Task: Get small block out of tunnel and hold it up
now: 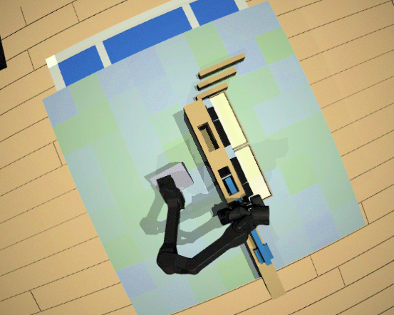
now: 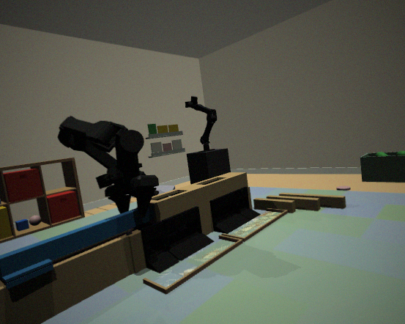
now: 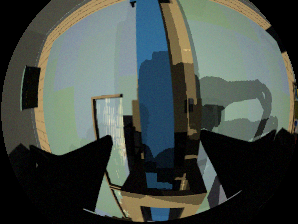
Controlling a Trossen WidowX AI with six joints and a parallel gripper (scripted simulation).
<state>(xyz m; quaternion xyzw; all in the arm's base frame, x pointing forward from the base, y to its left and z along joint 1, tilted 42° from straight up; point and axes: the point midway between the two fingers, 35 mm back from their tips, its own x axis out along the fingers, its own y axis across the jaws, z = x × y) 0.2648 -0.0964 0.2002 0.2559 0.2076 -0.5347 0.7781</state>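
My gripper tip is 2 cm short of the tan covered tunnel, 3 cm to the right of it and 6 cm above it.
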